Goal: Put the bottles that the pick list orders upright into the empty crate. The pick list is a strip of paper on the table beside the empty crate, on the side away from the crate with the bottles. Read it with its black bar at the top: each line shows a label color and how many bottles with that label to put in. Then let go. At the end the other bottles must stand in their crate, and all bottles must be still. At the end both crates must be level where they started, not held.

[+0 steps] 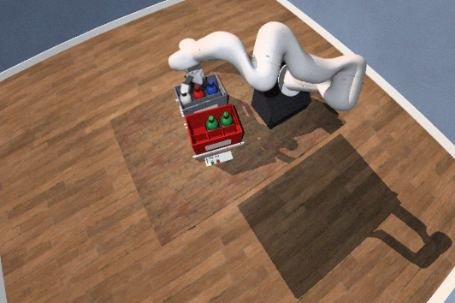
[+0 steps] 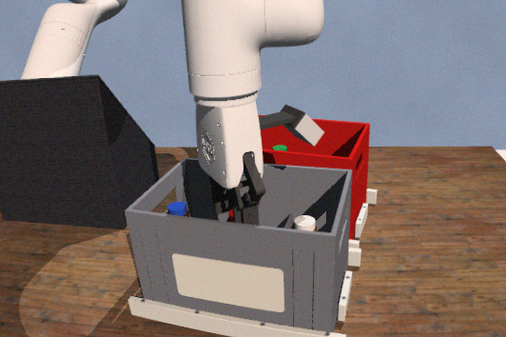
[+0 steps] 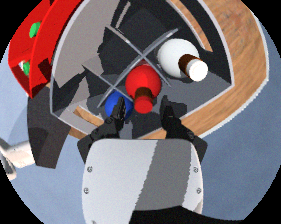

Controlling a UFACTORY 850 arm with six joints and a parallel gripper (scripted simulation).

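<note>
Right now the red-capped bottle is 80 mm below my hand. From my hand the other things lie so: grey crate: 10 mm ahead, 40 mm to the left, 80 mm below; blue-capped bottle: 80 mm behind, 30 mm to the left, 80 mm below; white-capped bottle: 90 mm ahead, 30 mm to the right, 80 mm below.
</note>
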